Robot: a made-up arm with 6 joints.
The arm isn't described. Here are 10 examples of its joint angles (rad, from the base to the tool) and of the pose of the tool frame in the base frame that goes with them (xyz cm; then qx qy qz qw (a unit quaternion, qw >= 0)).
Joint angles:
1: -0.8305 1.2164 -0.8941 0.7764 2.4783 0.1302
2: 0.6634 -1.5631 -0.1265 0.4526 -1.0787 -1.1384
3: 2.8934 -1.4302 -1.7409 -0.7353 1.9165 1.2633
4: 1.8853 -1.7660 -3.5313 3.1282 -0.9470 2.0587
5: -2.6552 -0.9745 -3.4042 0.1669 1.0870 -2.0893
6: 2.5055 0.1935 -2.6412 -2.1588 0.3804 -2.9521
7: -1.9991 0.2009 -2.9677 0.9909 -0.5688 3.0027
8: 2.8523 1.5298 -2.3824 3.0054 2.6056 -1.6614
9: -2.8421 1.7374 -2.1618 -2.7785 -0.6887 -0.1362
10: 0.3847 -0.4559 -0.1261 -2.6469 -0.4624 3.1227
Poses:
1: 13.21 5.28 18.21 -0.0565 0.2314 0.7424 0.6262
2: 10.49 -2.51 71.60 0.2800 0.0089 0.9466 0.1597
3: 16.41 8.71 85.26 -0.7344 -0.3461 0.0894 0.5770
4: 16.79 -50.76 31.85 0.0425 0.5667 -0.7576 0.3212
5: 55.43 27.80 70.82 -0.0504 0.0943 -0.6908 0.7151
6: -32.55 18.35 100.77 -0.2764 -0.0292 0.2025 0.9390
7: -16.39 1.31 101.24 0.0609 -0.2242 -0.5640 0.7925
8: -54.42 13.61 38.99 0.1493 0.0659 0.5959 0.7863
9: -21.47 -13.74 -5.38 0.9851 0.0610 0.1369 0.0845
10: 6.64 11.75 19.99 -0.9907 0.0139 -0.0348 0.1306
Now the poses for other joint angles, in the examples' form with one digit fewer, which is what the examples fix.
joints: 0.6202 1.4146 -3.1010 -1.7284 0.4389 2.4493
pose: 55.1 44.7 51.7 -0.615 0.192 -0.678 0.355
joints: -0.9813 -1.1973 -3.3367 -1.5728 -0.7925 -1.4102
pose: -13.2 54.7 49.2 -0.568 -0.338 -0.510 0.550
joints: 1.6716 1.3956 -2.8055 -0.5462 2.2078 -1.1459
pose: 4.9 52.3 24.9 0.206 0.865 -0.293 0.350
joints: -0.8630 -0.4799 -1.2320 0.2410 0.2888 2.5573
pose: 26.5 -33.6 80.3 0.169 0.736 -0.353 0.553
